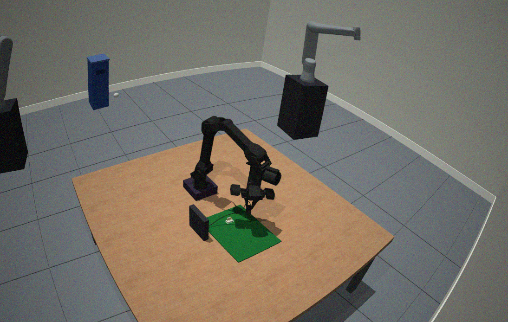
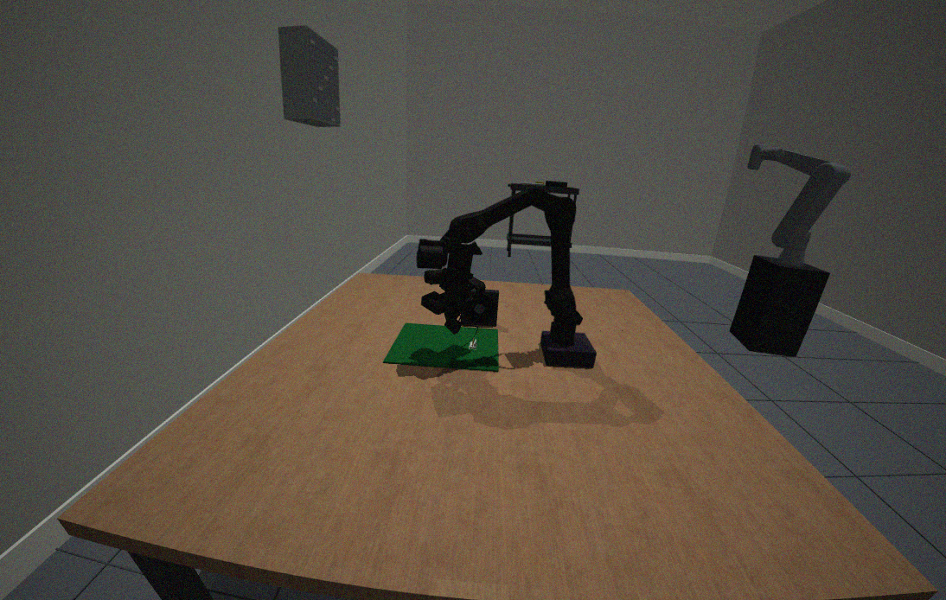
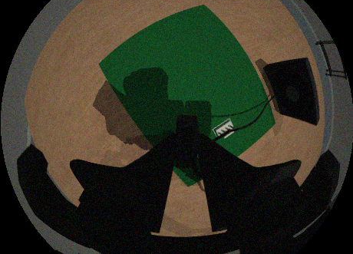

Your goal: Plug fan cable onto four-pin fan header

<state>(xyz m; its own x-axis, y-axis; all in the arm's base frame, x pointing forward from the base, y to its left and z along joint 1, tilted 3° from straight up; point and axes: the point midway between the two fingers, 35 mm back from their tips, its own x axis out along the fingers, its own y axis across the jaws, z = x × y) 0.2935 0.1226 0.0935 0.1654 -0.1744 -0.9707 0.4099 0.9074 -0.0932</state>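
My gripper tip is now 5 cm past the white four-pin header, 6 cm to the left of it and 10 cm above it. The rest, counted from my gripper tip: green board (3 cm ahead, 5 cm to the right, 12 cm below); black square fan (3 cm behind, 22 cm to the right, 4 cm below); dark plug (1 cm behind, 1 cm below).
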